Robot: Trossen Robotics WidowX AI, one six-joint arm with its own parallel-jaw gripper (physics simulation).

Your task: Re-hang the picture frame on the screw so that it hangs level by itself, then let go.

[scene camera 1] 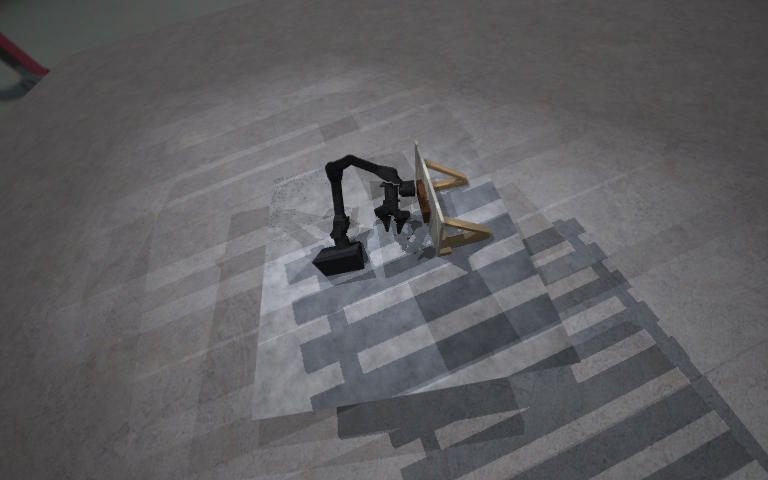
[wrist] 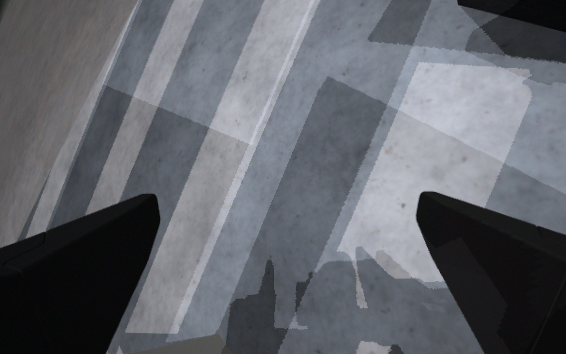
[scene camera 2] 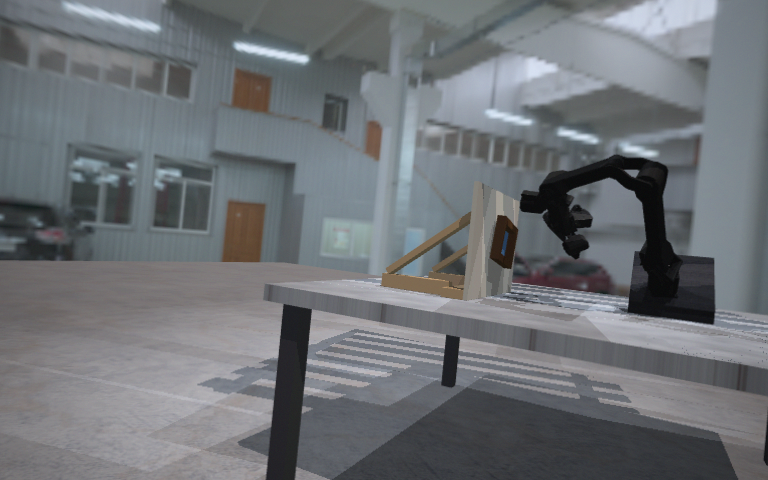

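Where they show: gripper, fingertip midpoint: (scene camera 1: 392, 232) (wrist: 289, 206); arm's base, origin of the base link: (scene camera 1: 342, 247) (scene camera 2: 663, 288).
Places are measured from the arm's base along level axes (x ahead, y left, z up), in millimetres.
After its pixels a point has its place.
The brown picture frame (scene camera 1: 423, 202) {x 416, y 17, z 138 mm} (scene camera 2: 498, 237) {x 436, y 143, z 96 mm}, with a blue picture, is on the front of the upright whitish board (scene camera 1: 436, 233) {x 427, y -117, z 78 mm} (scene camera 2: 481, 274) {x 463, y 201, z -11 mm}. In scene camera 2 it looks slightly tilted, but the steep angle makes its level hard to judge. The screw does not show. My gripper (scene camera 1: 393, 230) {x 248, y -54, z 84 mm} (scene camera 2: 579, 232) (wrist: 289, 206) {x 248, y -54, z 84 mm} is open and empty, pointing down in front of the board, on the arm's side and apart from the frame. In the wrist view a beige corner of the board (wrist: 197, 345) {x 424, y -152, z -45 mm} shows at the bottom edge; the frame does not show there.
Wooden braces (scene camera 1: 467, 232) {x 597, y -103, z -37 mm} (scene camera 2: 427, 243) {x 610, y 248, z 59 mm} support the board from behind. The black arm base (scene camera 1: 339, 260) {x -14, y -99, z 69 mm} (scene camera 2: 673, 288) {x -20, y 30, z 4 mm} stands on the table (scene camera 2: 362, 300) {x 644, y 581, z -77 mm}, facing the board. The black block on my wrist (scene camera 1: 407, 187) {x 356, y 46, z 234 mm} (scene camera 2: 530, 201) {x 365, y 83, z 209 mm} is close to the board's face, near the frame's upper end.
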